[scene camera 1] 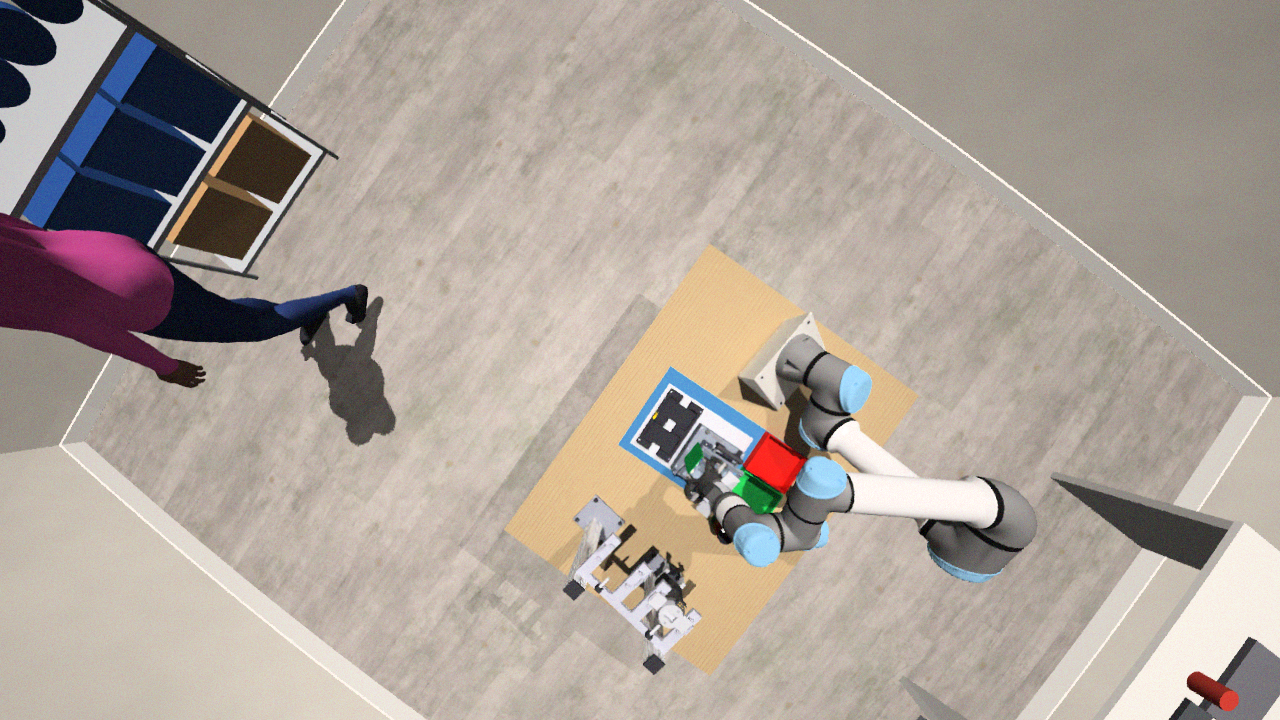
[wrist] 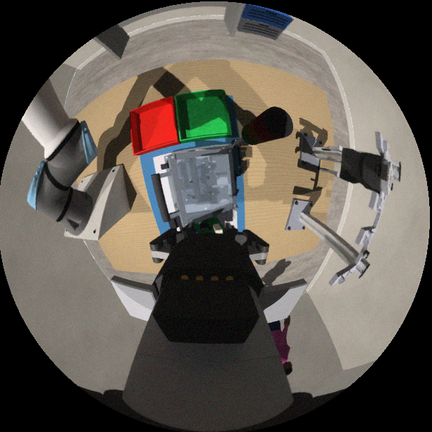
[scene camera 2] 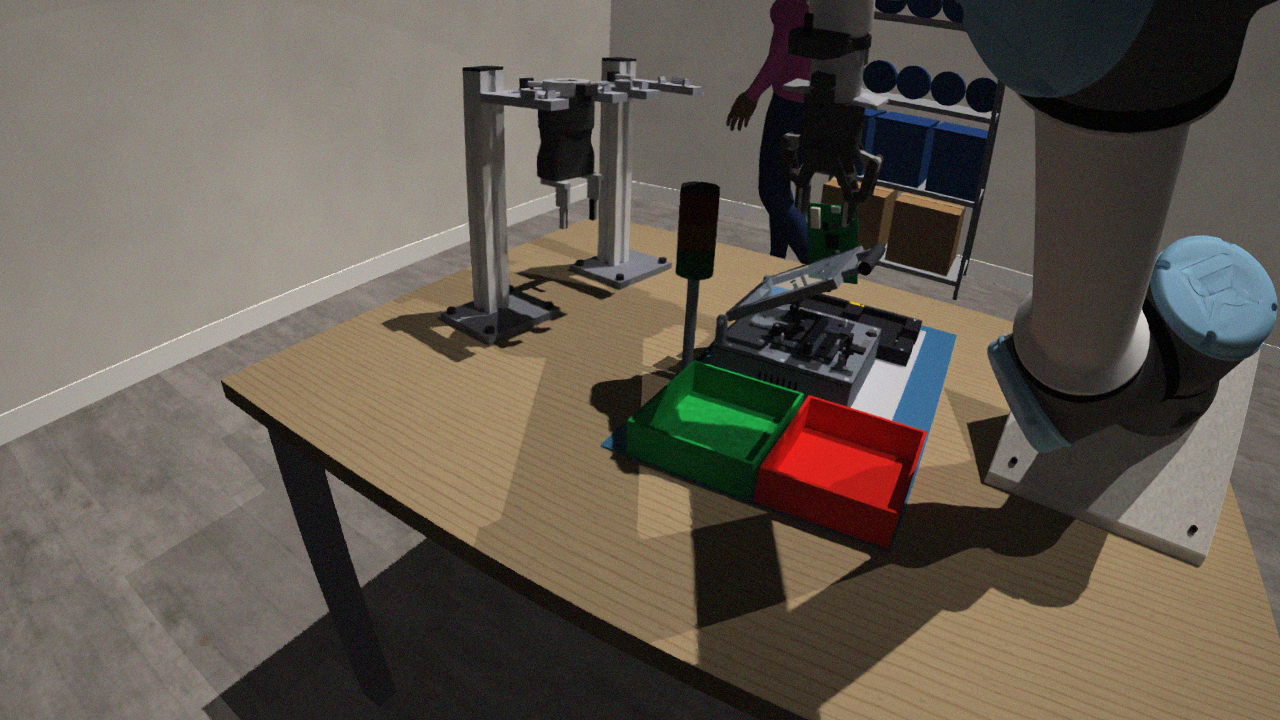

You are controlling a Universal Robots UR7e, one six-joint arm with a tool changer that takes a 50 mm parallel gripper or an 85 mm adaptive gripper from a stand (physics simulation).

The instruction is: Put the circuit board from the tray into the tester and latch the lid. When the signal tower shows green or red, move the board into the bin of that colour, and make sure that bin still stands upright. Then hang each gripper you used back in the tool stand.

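Frame: origin at the arm's base, x back, y right, z up, level; millimetres.
Where they show: arm's base, origin of its link: [scene camera 1: 792, 355].
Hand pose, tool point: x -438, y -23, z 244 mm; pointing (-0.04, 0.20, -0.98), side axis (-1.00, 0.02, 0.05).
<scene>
Things, the pixels of their top centre, and the offset from my tool point. "spot": a spot on its surface instead.
- green circuit board, centre of its top: [scene camera 2: 837, 202] [scene camera 1: 697, 463] dz -161, dx +4, dy +50 mm
- grey tester, a spot on its surface: [scene camera 2: 810, 371] spot: dz -328, dx +60, dy -107 mm
- signal tower, a spot on its surface: [scene camera 2: 698, 231] spot: dz -177, dx -82, dy -157 mm
- green bin, centre of its top: [scene camera 2: 720, 406] [scene camera 1: 752, 500] dz -341, dx +7, dy -227 mm
- red bin, centre of its top: [scene camera 2: 850, 448] [scene camera 1: 777, 464] dz -341, dx +156, dy -208 mm
My gripper [scene camera 2: 830, 213] is shut on the green circuit board [scene camera 1: 693, 458] [scene camera 2: 832, 234] [wrist: 210, 226], which hangs steeply tilted above table height, beside the raised lid. The lid [scene camera 2: 796, 282] [wrist: 202, 182] of the grey tester [scene camera 2: 810, 371] is tilted partly open and unlatched. The black tray [scene camera 1: 664, 428] [scene camera 2: 897, 335] holds no board. The signal tower [scene camera 2: 698, 231] [wrist: 268, 125] is dark. The green bin [scene camera 2: 684, 462] [wrist: 206, 115] and red bin [scene camera 2: 823, 503] [wrist: 157, 126] stand upright and empty. The fingertips are mostly hidden in the wrist view.
The tool stand [scene camera 2: 486, 197] [wrist: 330, 237] stands at the table's edge, with another gripper [scene camera 2: 565, 147] [wrist: 362, 167] hanging in it. The tower stands near the green bin and tester. The arm's base plate [scene camera 2: 1109, 492] is beside the work mat. A person [scene camera 1: 98, 277] walks near the shelf.
</scene>
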